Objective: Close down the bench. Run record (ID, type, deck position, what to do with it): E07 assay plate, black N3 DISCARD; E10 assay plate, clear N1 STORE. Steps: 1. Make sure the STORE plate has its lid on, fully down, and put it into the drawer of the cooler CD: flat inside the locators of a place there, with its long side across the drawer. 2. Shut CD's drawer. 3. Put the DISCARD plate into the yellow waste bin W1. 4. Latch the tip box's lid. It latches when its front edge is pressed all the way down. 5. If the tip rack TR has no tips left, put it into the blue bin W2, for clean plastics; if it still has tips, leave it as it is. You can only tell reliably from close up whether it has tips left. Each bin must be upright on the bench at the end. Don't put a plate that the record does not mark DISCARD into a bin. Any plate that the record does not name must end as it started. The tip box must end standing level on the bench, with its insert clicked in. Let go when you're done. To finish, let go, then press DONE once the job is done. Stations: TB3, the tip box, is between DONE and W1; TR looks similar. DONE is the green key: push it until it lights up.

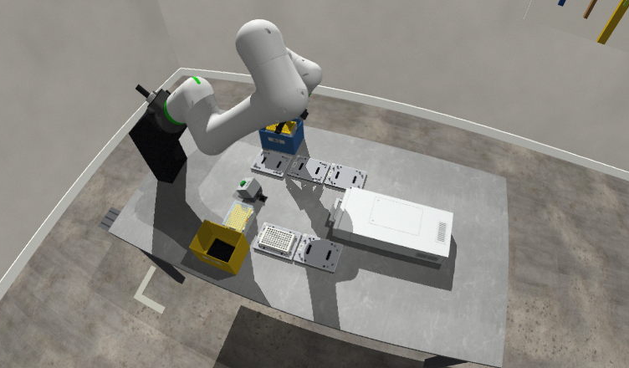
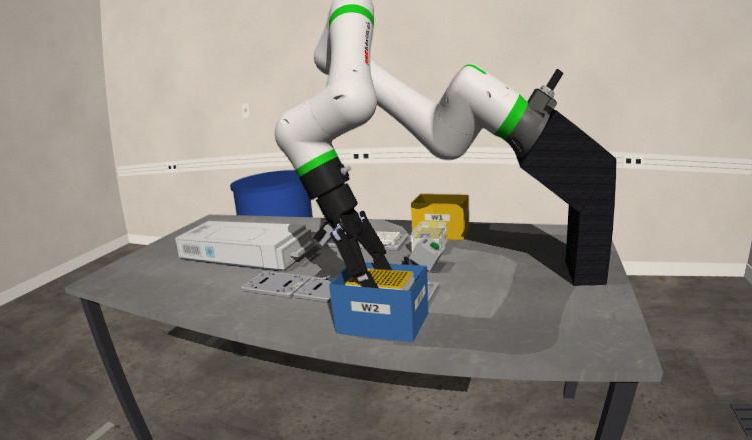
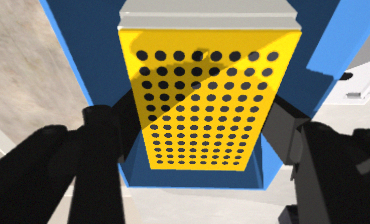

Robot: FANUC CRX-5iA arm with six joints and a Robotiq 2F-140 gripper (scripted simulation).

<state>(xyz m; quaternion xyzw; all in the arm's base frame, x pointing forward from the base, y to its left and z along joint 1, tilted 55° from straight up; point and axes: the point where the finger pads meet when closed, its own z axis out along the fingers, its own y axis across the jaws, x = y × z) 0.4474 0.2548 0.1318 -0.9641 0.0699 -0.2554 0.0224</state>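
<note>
Right now the yellow tip rack TR is 1 cm below my hand and 1 cm behind it. Round my hand: green DONE key (32 cm to the right, 11 cm behind, 4 cm below); clear tip box lid (48 cm to the right, 9 cm behind, 5 cm below); blue bin W2 (7 cm below).
</note>
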